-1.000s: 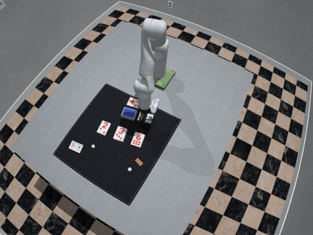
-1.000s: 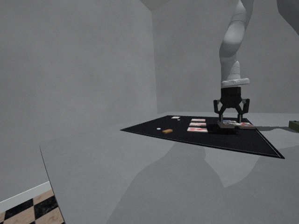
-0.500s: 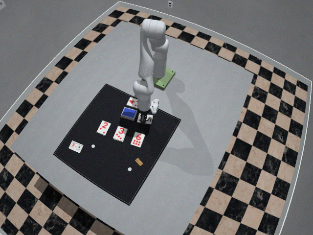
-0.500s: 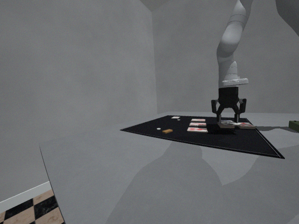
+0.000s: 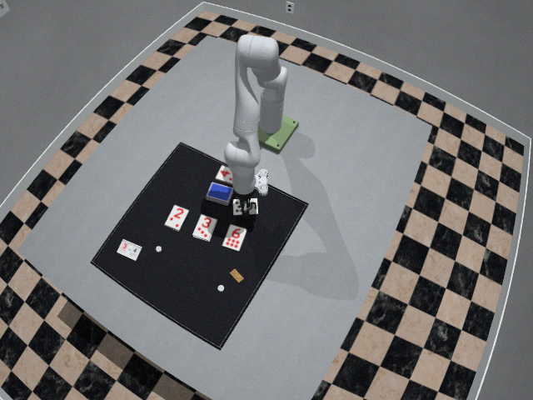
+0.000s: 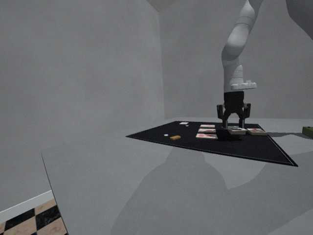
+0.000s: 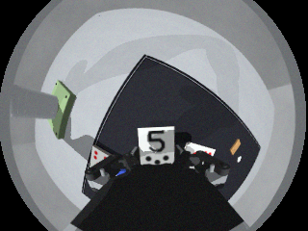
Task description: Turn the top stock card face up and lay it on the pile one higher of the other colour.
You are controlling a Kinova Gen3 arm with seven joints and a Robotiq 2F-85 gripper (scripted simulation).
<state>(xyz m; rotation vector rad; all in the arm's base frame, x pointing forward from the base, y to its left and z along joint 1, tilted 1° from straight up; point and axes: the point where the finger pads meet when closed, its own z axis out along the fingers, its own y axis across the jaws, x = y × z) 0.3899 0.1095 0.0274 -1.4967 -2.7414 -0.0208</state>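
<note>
Right now my hand is 23 cm short of the small wooden block, 10 cm to the right of it and 5 cm above it. Round my hand: black mat 17 cm ahead, 11 cm to the right, 7 cm below.
</note>
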